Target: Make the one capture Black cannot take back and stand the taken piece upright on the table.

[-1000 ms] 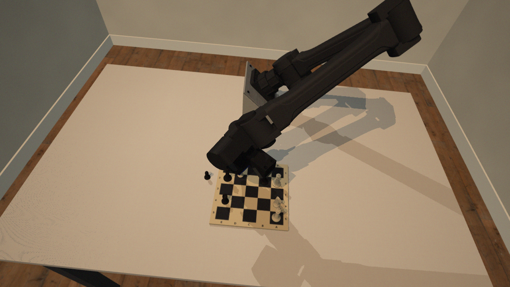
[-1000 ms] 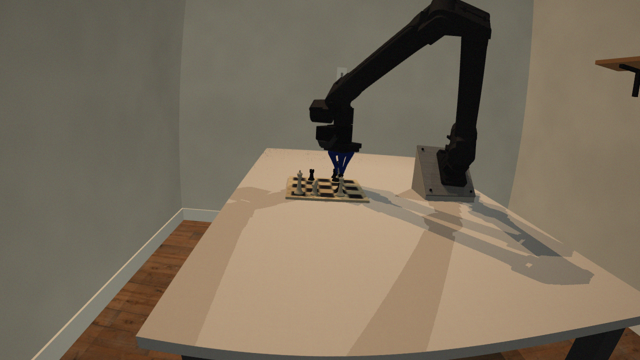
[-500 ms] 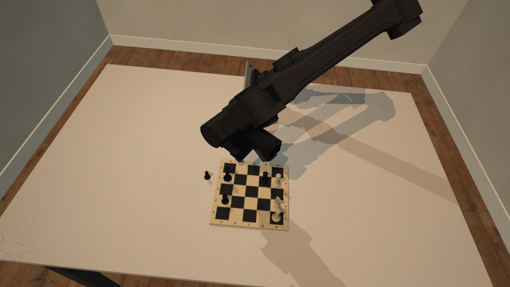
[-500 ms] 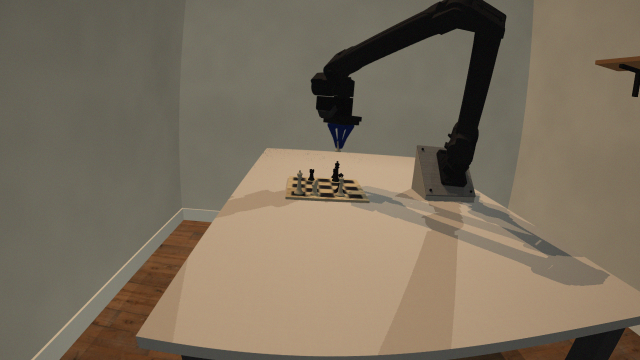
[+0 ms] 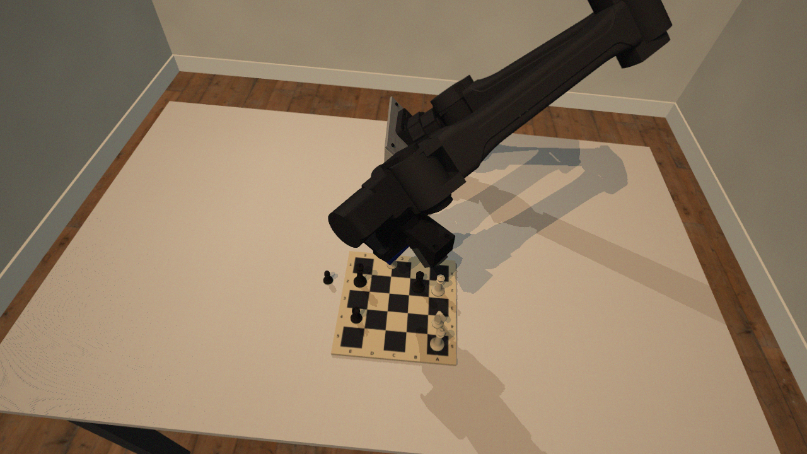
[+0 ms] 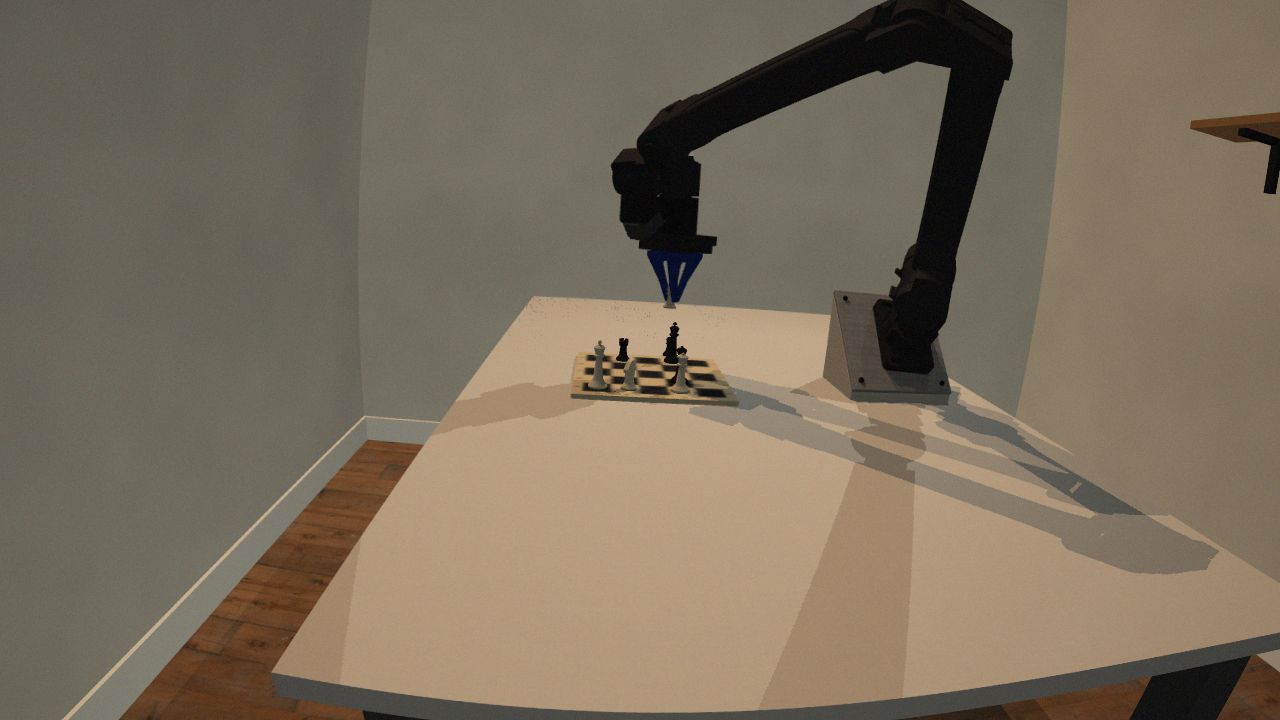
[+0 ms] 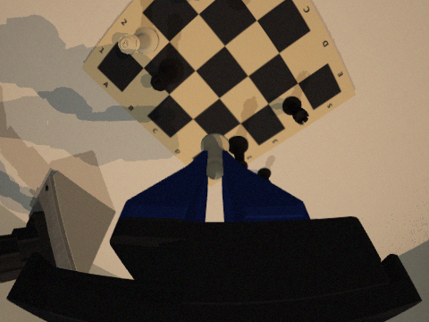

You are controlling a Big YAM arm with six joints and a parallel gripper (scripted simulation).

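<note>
Now: the chessboard 20 mm ahead of my hand, 20 mm to the left of it and 120 mm below it. Also, from my hand: white pawn: right at my hand; black pawn: 10 mm behind, 120 mm to the right, 100 mm below; black king: 10 mm behind, 60 mm to the right, 80 mm below.
</note>
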